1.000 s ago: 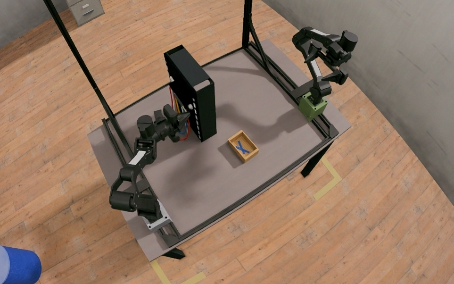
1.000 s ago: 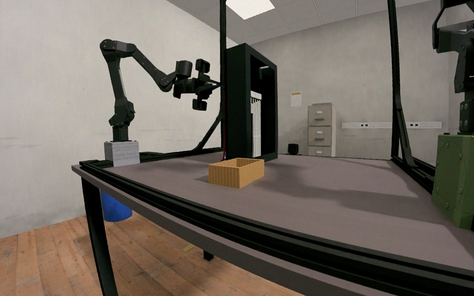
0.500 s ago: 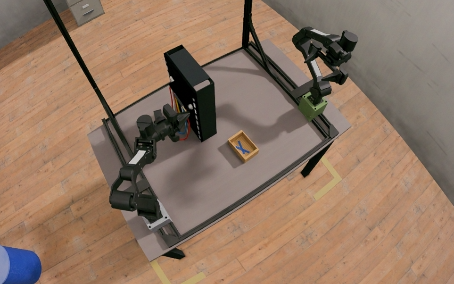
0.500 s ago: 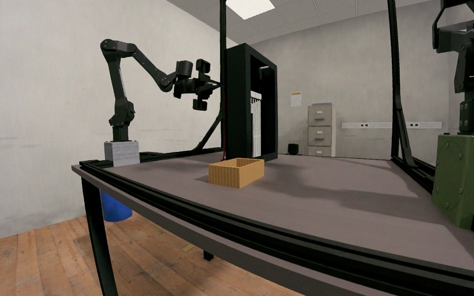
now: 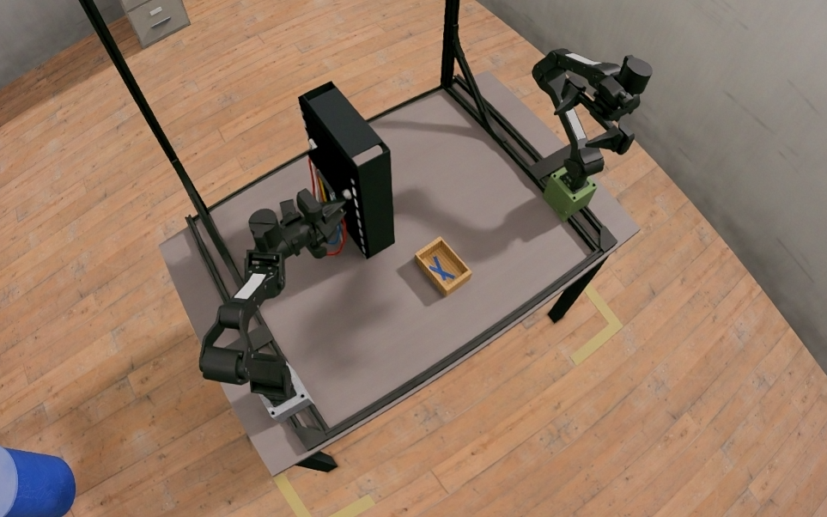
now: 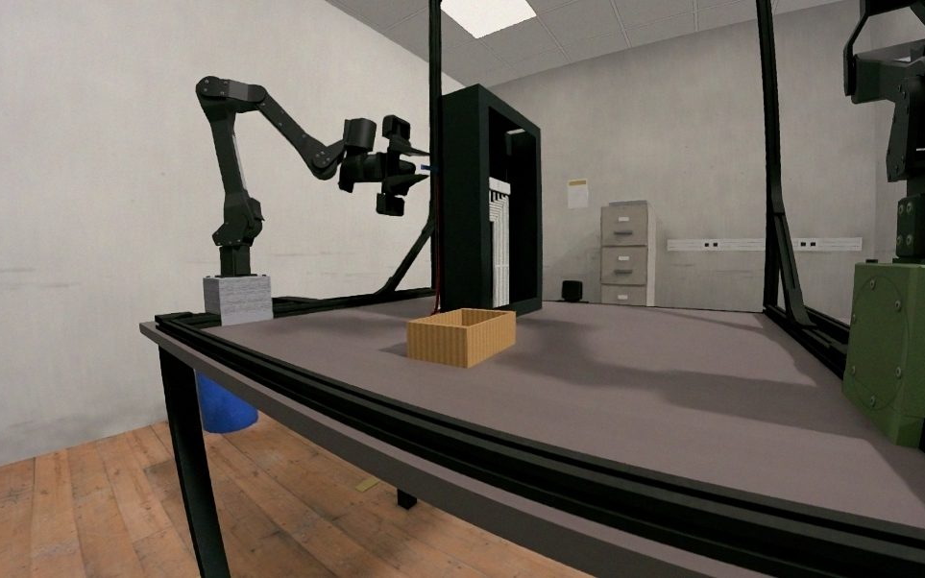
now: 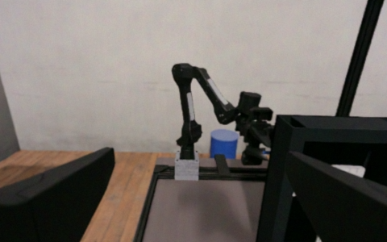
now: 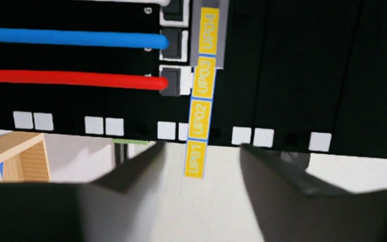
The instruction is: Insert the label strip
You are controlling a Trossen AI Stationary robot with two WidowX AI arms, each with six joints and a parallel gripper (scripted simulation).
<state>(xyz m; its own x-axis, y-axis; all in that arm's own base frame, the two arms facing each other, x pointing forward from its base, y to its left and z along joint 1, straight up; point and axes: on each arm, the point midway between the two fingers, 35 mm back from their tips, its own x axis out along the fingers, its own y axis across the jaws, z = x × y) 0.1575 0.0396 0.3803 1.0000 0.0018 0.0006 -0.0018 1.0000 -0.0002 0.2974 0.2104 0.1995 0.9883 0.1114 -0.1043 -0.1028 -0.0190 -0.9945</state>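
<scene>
The label strip lies 30 mm to the left of my right hand, 30 mm behind it and 10 mm below it. From my right hand the other things lie so: wooden box (270 mm below, 200 mm to the left, 150 mm ahead); black patch panel (120 mm behind, 90 mm below, 70 mm to the left).
</scene>
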